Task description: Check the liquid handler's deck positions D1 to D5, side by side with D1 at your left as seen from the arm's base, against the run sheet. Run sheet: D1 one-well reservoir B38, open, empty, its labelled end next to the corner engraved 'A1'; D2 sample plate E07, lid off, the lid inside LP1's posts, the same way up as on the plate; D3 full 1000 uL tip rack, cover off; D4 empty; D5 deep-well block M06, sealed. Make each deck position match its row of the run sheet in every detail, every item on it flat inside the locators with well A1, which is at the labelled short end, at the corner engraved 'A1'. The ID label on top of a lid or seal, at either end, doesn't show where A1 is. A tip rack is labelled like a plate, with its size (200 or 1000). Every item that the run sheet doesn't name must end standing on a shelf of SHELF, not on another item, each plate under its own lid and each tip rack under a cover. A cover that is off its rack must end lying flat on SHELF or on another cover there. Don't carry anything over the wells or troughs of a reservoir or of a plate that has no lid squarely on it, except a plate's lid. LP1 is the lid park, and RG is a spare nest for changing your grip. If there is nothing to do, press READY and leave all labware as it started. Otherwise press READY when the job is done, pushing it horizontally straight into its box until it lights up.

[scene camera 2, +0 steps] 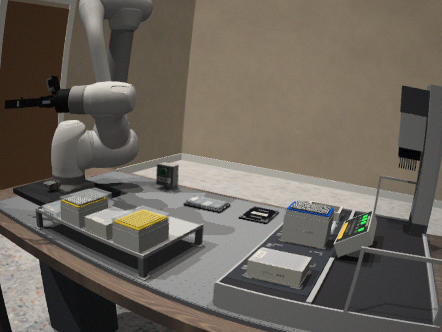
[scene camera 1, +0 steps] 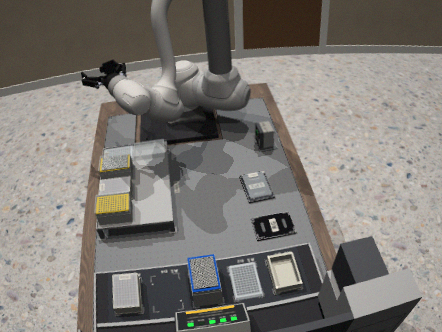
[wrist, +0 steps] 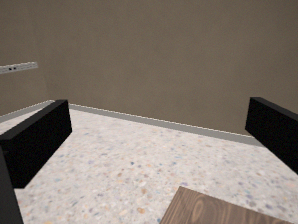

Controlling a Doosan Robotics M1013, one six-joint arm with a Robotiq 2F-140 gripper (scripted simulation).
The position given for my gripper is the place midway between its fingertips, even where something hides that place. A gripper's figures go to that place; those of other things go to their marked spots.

My gripper (scene camera 2: 15, 103) is 128 cm from the lens. A blue-rimmed tip rack (scene camera 2: 309, 224): 104 cm from the lens. A deep-well block (scene camera 2: 274, 266): 83 cm from the lens. The marked spots on the deep-well block and the blue-rimmed tip rack are 25 cm apart.
